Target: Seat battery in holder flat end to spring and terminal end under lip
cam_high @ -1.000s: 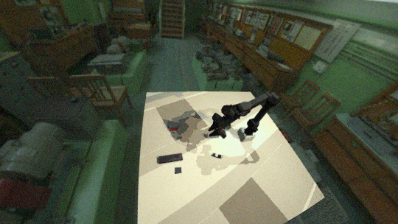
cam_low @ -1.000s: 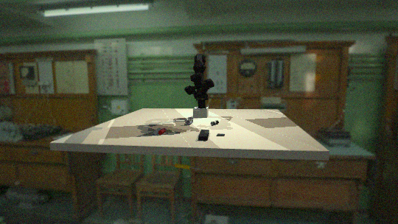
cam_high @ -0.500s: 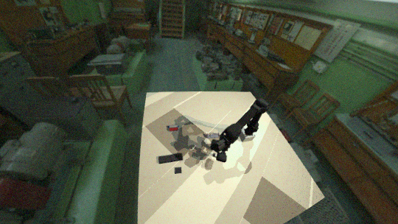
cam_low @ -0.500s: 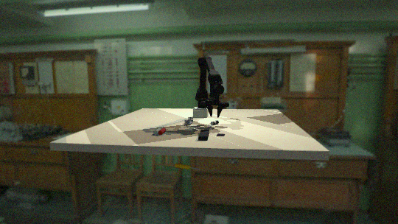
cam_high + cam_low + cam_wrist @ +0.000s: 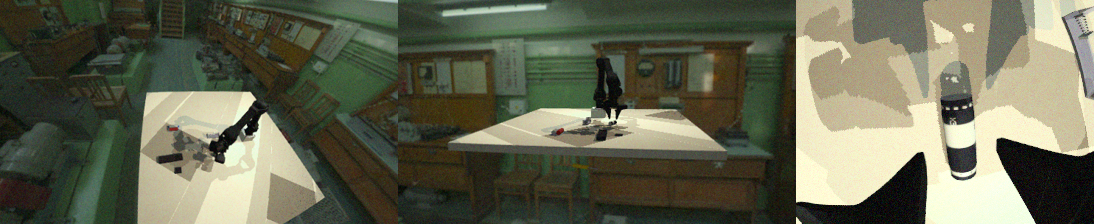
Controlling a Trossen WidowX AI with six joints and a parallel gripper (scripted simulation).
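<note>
The battery is 20 mm below my gripper tip. Round my gripper tip: black bar: 330 mm ahead, 30 mm to the left, 20 mm below; then black square: 270 mm ahead, 100 mm to the left, 30 mm below.
</note>
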